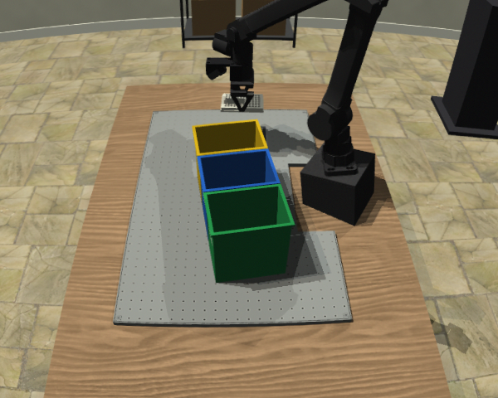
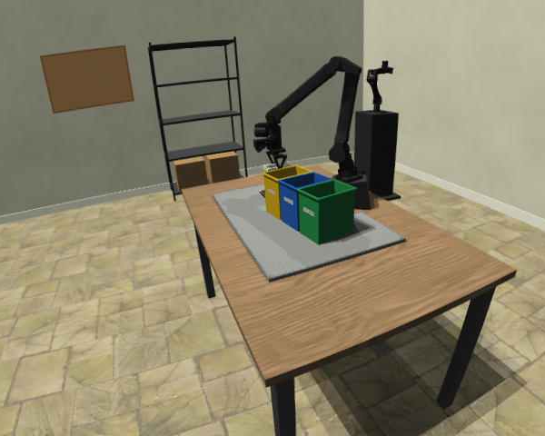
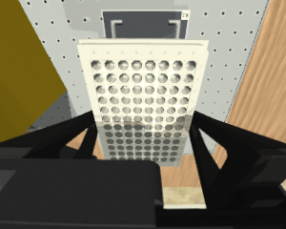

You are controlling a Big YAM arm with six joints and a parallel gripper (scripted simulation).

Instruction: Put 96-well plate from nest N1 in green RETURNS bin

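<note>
Now: the green bin 48 cm to the left of my hand, 6 cm below it and 3 cm behind it. The rest, counted from my hand: yellow bin (22 cm to the left, 6 cm below, 3 cm ahead); then 96-well plate (right at my hand); then plate nest N1 (14 cm below).
</note>
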